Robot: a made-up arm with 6 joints. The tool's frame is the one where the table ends. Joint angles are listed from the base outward.
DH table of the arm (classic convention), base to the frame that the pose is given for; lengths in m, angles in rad. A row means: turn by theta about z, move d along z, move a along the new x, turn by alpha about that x. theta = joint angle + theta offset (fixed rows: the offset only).
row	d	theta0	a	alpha
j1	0.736	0	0.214	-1.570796
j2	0	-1.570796	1.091	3.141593
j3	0	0	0.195	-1.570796
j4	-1.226	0	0	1.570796
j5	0	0	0	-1.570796
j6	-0.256	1.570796	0	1.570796
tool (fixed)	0	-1.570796	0	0
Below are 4 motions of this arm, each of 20 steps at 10 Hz.
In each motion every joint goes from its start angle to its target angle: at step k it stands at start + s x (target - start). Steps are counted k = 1, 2, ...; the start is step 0. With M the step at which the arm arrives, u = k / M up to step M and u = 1 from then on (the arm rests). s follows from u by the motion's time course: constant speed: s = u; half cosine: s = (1 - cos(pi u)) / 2; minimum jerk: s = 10 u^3 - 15 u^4 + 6 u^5.
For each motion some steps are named. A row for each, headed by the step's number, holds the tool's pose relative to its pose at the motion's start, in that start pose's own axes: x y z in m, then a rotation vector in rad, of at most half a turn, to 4 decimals.
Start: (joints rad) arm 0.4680 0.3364 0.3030 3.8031 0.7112 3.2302
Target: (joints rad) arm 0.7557 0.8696 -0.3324 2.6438 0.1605 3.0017
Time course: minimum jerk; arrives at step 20
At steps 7, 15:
7: 0.2336 0.4286 -0.0650 0.1419 0.0570 0.3166
15: 0.4191 1.4718 -0.6363 0.7109 0.5816 0.6762

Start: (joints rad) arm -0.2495 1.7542 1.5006 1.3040 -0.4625 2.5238
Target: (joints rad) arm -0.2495 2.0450 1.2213 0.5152 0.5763 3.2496
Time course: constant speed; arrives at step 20
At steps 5, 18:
5: 0.0360 -0.2389 0.1655 -0.0375 0.0834 -0.2689
18: -0.0245 -0.6996 0.6087 0.0781 0.4215 -0.5625

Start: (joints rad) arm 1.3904 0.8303 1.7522 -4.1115 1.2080 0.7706
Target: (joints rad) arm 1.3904 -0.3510 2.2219 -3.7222 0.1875 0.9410
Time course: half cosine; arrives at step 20
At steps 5, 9, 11, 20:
5: -0.2851 -0.2177 -0.3609 -0.2264 0.2288 0.1832
9: -0.9235 -0.8143 -0.8050 -0.6190 0.7176 0.5058
11: -1.3090 -1.2310 -0.8822 -0.8178 1.0288 0.6733
20: -2.1975 -2.3830 -0.3851 -1.2214 1.9973 1.0372

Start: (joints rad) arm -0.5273 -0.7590 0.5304 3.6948 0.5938 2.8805
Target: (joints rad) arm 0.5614 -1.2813 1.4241 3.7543 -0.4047 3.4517
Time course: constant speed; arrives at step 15
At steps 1, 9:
1: -0.1016 -0.0768 0.1079 0.0373 -0.1497 0.0426
9: -0.8577 -1.3293 0.1413 0.4949 -1.2003 -0.2188

